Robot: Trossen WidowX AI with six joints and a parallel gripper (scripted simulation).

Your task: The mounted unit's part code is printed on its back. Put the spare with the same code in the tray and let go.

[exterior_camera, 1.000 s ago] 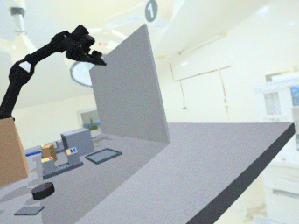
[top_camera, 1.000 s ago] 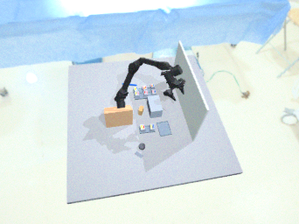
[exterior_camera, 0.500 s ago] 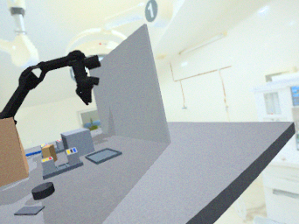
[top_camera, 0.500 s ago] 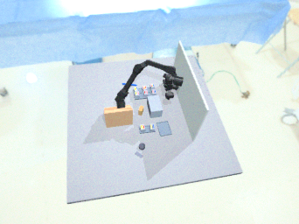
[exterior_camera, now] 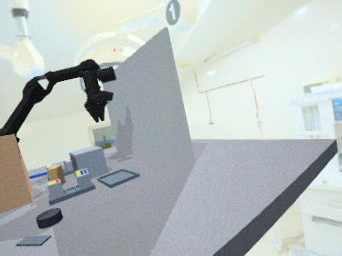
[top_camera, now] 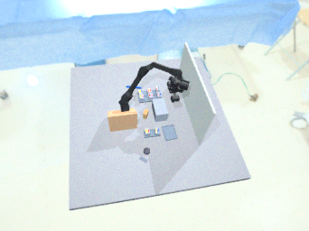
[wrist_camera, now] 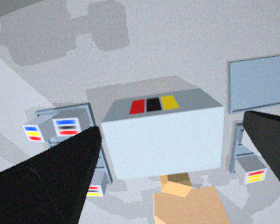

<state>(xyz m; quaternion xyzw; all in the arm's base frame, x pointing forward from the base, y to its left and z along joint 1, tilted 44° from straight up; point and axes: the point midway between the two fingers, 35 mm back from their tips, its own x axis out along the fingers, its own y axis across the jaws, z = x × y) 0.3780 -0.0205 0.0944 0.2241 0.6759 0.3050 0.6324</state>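
Now: the white spare block 23 cm behind my gripper tip, 14 cm to the left of it and 16 cm below it. Round my gripper tip: tan block (20 cm behind, 4 cm to the right, 16 cm below); grey mounted unit (9 cm behind, 15 cm below); white panel (17 cm ahead, 2 cm to the left, 3 cm above).
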